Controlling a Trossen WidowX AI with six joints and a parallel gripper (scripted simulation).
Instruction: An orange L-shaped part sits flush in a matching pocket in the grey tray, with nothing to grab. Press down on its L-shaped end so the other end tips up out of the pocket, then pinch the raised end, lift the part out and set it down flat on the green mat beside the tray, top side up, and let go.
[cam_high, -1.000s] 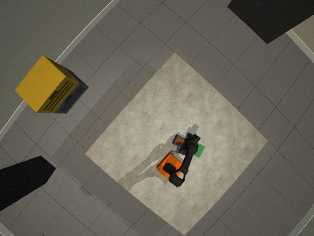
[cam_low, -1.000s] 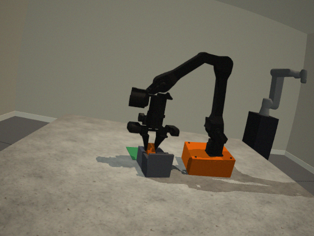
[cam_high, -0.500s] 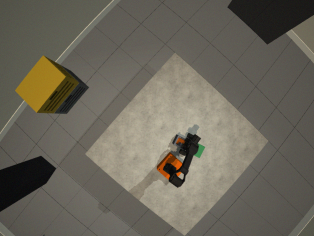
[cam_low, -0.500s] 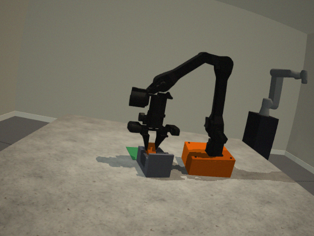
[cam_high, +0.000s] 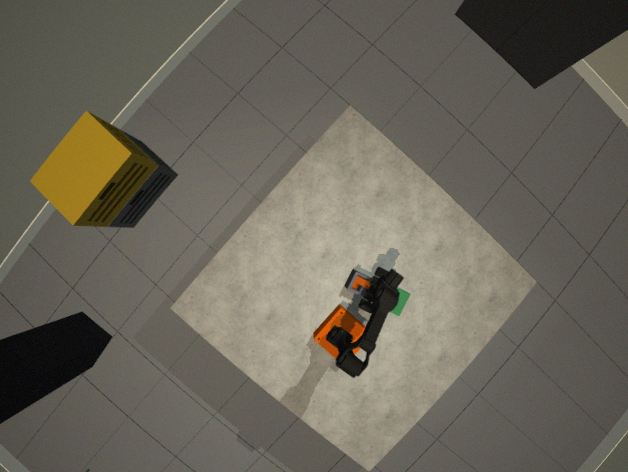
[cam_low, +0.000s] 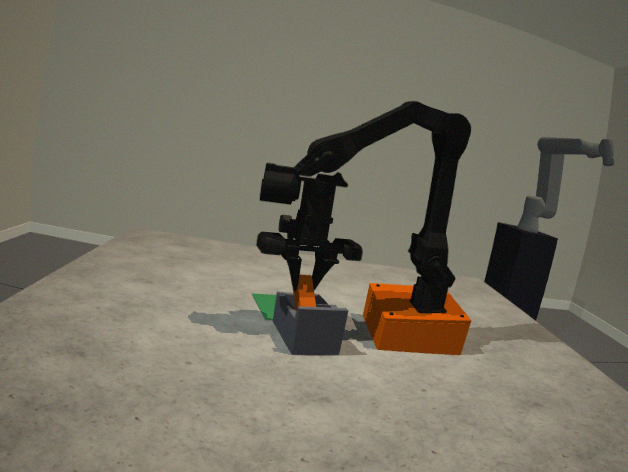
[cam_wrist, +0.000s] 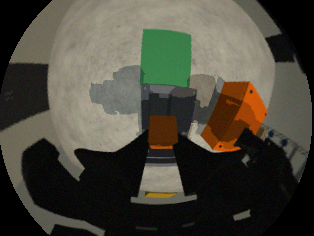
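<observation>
The green mat lies 1 cm ahead of my gripper tip, 14 cm to the right of it and 11 cm below it. Also, from my gripper tip: orange L-shaped part: 2 cm behind, 3 cm to the left, 3 cm below.
</observation>
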